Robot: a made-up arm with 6 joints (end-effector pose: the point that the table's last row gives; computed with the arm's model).
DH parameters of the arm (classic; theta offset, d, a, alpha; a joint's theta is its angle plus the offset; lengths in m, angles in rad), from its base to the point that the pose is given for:
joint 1: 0 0.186 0 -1.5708
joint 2: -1.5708 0 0.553 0
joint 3: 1.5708 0.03 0 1.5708
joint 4: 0 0.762 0 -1.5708
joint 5: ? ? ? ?
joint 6: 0 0.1 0 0
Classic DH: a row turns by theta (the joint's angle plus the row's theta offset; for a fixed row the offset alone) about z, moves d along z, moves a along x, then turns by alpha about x.
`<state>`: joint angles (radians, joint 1 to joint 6).
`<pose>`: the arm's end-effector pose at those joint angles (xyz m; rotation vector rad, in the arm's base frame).
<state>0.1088 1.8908 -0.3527 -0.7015 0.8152 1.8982</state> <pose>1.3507 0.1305 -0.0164 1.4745 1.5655 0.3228</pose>
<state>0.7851 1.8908 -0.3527 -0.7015 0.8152 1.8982</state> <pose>0.9717 0.9472 -0.0164 0.8999 2.0297 0.7055</pose>
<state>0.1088 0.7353 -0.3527 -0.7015 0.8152 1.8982</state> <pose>0.7301 0.0627 1.3459 1.0227 0.6099 1.0556</pose>
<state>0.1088 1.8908 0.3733 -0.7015 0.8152 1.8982</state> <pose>1.1234 0.1056 -0.5615 1.6200 2.1016 -0.3121</pose>
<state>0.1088 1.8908 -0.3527 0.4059 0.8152 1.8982</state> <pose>1.3428 0.2058 -0.0276 2.2937 1.5606 1.2799</pose>
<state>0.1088 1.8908 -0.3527 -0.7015 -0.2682 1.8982</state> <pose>1.3689 0.1969 0.0603 0.6195 1.3036 1.2204</pose>
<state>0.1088 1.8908 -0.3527 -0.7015 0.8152 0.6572</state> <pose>1.3507 0.1305 -0.0164 0.2907 2.1408 -0.4030</pose>
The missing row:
joint 5: 0 0 0 1.5708
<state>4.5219 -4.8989 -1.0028 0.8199 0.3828 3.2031</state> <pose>-0.1113 -0.8801 1.0724 0.5365 -0.6911 2.2028</pose>
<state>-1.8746 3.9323 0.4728 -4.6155 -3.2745 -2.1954</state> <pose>0.3477 0.9647 -0.4047 1.1477 -0.6079 0.5516</pose>
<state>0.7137 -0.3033 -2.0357 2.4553 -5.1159 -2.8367</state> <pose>-0.5809 -0.3863 0.1058 -1.1537 2.7088 1.0225</pose>
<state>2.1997 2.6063 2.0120 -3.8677 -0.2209 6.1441</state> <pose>0.3259 -0.4743 -0.3541 -0.0562 1.6511 -1.3089</pose>
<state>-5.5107 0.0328 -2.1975 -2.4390 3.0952 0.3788</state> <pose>-0.3974 -0.3496 0.3653 -1.1837 -0.6791 -2.4036</pose>
